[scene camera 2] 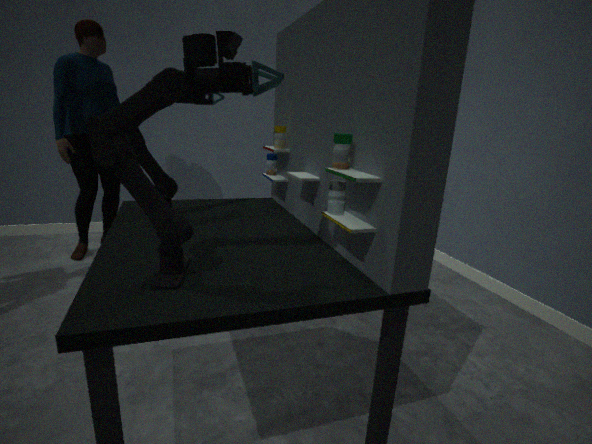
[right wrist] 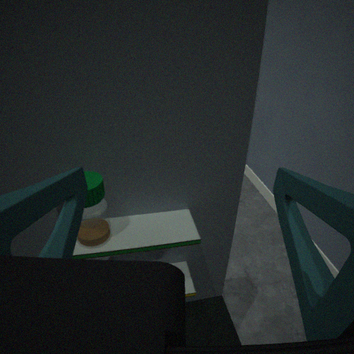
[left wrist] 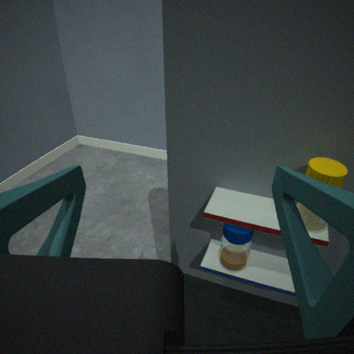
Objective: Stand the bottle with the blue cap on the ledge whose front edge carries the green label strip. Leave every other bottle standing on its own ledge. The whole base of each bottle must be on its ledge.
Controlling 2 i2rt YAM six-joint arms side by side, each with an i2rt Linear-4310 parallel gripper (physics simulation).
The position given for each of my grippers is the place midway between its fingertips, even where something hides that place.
My right gripper shows in scene camera 2 (282,79) and in the right wrist view (179,177); in the left wrist view it is out of frame. The same spot on an upright wall panel: (right wrist: 161,106) is (scene camera 2: 381,103).
